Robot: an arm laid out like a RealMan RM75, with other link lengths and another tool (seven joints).
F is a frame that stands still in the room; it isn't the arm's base.
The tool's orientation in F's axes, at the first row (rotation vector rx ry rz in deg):
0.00, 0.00, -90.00
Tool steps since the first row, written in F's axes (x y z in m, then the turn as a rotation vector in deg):
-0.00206, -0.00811, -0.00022, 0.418, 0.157, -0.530
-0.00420, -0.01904, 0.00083, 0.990, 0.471, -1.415
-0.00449, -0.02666, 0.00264, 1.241, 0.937, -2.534
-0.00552, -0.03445, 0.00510, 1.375, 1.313, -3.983
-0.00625, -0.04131, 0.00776, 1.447, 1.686, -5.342
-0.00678, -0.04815, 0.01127, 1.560, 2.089, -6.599
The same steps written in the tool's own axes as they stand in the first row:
0.00811, -0.00206, -0.00022, -0.157, 0.418, -0.530
0.01904, -0.00420, 0.00083, -0.471, 0.990, -1.415
0.02666, -0.00449, 0.00264, -0.937, 1.241, -2.534
0.03445, -0.00552, 0.00510, -1.313, 1.375, -3.983
0.04131, -0.00625, 0.00776, -1.686, 1.447, -5.342
0.04815, -0.00678, 0.01127, -2.089, 1.560, -6.599

